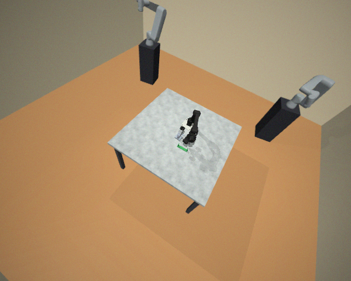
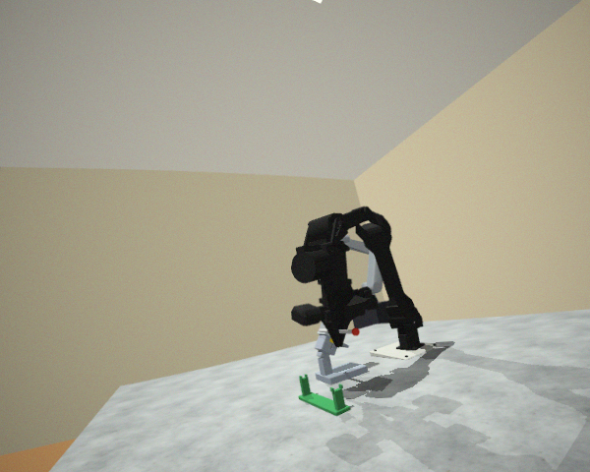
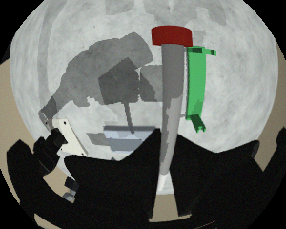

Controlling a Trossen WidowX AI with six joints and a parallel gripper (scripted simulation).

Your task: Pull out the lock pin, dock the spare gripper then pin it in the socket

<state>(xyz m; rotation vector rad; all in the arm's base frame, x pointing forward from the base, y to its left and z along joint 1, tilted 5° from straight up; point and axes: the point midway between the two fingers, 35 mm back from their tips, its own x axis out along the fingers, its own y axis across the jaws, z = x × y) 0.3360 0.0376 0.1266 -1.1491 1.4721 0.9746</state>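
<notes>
Now: the mount socket 70 mm behind my gripper tip, 100 mm to the right of it and 40 mm below it. The rest, counted from my gripper tip: spare gripper: 80 mm behind, 90 mm to the right, 30 mm above; then green cradle: 70 mm ahead, 70 mm below.
</notes>
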